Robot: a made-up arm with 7 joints.
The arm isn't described. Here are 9 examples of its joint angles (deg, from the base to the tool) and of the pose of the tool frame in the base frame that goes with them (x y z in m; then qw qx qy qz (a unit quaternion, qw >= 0)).
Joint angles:
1: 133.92 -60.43 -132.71 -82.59 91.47 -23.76 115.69
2: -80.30 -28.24 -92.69 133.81 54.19 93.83 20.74
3: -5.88 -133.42 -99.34 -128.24 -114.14 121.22 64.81
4: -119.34 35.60 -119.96 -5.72 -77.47 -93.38 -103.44
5: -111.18 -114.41 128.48 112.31 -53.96 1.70 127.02
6: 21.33 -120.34 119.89 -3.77 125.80 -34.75 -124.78
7: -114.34 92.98 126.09 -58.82 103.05 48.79 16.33
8: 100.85 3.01 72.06 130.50 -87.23 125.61 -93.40
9: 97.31 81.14 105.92 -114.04 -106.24 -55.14 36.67
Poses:
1: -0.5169 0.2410 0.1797 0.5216 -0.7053 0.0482 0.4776
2: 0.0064 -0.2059 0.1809 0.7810 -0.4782 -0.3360 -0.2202
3: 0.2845 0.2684 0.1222 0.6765 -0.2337 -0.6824 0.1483
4: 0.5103 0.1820 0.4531 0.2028 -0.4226 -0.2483 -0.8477
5: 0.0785 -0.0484 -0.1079 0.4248 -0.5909 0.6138 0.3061
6: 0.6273 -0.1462 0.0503 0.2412 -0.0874 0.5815 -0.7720
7: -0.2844 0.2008 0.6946 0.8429 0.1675 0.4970 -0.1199
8: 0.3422 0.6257 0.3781 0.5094 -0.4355 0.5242 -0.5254
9: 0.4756 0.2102 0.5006 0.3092 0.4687 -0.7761 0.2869
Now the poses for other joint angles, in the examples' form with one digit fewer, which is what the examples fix.
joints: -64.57 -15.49 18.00 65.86 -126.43 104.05 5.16
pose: -0.245 -0.303 0.370 0.666 -0.703 -0.052 -0.245
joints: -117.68 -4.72 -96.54 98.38 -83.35 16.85 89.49
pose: -0.064 -0.054 0.369 0.094 -0.904 -0.418 -0.005
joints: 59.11 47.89 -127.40 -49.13 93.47 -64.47 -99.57
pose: 0.193 0.212 0.590 0.403 -0.113 0.900 0.122
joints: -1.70 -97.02 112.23 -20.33 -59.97 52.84 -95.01
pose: 0.102 -0.146 -0.305 0.791 0.327 -0.499 -0.135
